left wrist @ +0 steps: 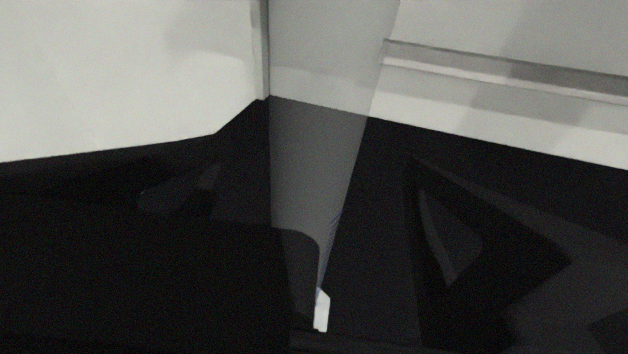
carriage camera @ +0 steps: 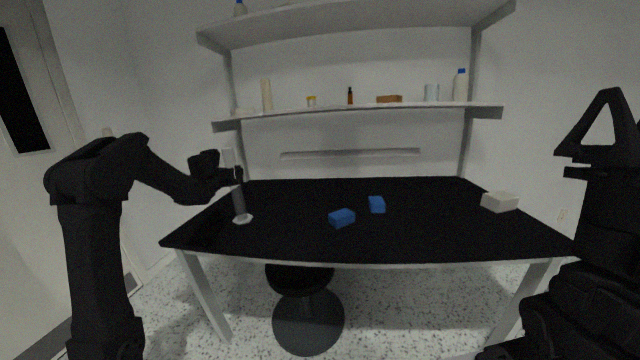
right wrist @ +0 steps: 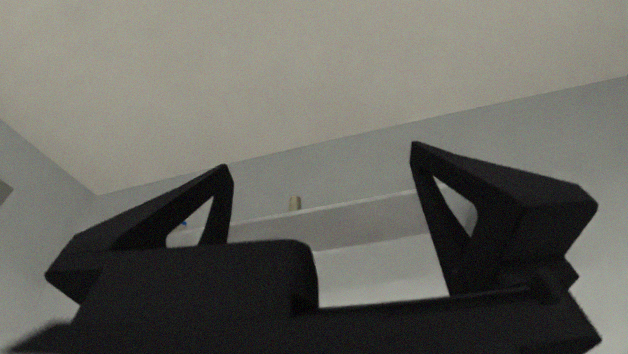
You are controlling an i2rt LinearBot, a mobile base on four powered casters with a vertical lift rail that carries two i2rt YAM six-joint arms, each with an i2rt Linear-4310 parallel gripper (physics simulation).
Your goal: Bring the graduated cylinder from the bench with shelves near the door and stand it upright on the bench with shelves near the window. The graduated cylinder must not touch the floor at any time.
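Frame: origin at the left arm's base, x ahead, y left, z up, level; millimetres.
Where they show: left gripper, fingertip midpoint: (left wrist: pixel 318 155) (carriage camera: pixel 232 171); right gripper, fingertip midpoint: (carriage camera: pixel 639 90) (right wrist: pixel 317 162).
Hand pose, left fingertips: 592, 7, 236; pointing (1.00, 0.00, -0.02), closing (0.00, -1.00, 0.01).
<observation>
After its pixels a point has its place, as x, y, z.
The clear graduated cylinder (carriage camera: pixel 240 201) @(580, -6, 105) (left wrist: pixel 316 165) @(574, 7, 243) stands upright on its pale foot near the left end of the black bench (carriage camera: pixel 430 235) @(385, -715, 8). In the left wrist view it rises between the spread fingers, close to the camera. My left gripper (carriage camera: pixel 239 175) @(592, 7, 236) (left wrist: pixel 318 155) @(592, 7, 236) is open around the upper part of the cylinder; its dark fingers blend with the bench top, and whether they touch the cylinder cannot be told. My right gripper (right wrist: pixel 317 162) @(42, -699, 435) is open and empty, raised at the right side and aimed up toward the wall and ceiling.
Two blue blocks (carriage camera: pixel 342 218) @(493, -419, 45) (carriage camera: pixel 377 204) @(577, -582, 48) lie mid-bench, and a white box (carriage camera: pixel 500 201) @(465, -1087, 63) is at its right edge. The lower shelf (carriage camera: pixel 360 108) @(810, -566, 446) holds several bottles and containers. A black stool (carriage camera: pixel 308 320) @(585, -216, -724) stands beneath the bench front.
</observation>
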